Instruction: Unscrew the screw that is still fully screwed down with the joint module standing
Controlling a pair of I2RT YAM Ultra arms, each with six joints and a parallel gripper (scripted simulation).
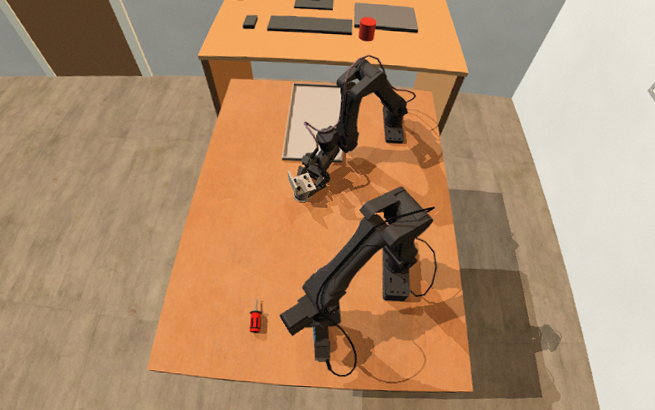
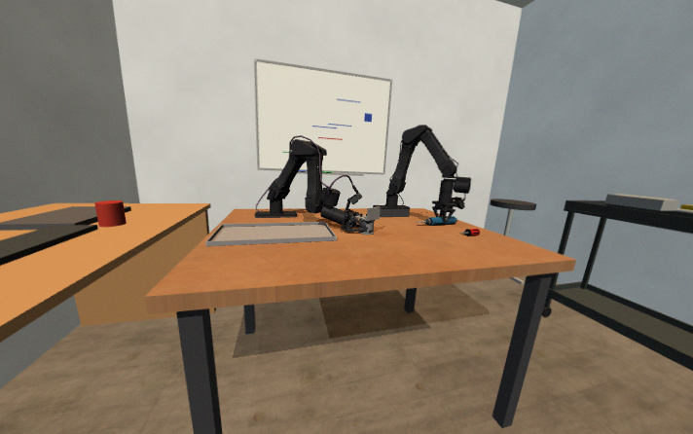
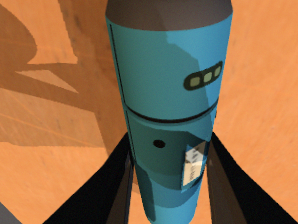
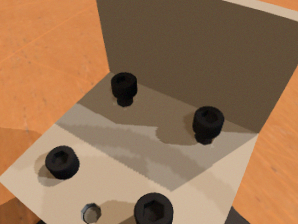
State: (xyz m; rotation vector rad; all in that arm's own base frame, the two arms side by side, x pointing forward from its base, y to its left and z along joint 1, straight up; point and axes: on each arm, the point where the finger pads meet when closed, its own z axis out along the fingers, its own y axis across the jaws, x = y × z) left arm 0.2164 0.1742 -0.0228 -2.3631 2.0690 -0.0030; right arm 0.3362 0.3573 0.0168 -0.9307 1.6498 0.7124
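The l-shaped bracket lies 50 mm above my right hand. Round my right hand: small red screwdriver 80 mm ahead, 430 mm to the left, 10 mm below; grey bit 80 mm behind, 290 mm to the left; grey tray 360 mm to the right, 20 mm below.
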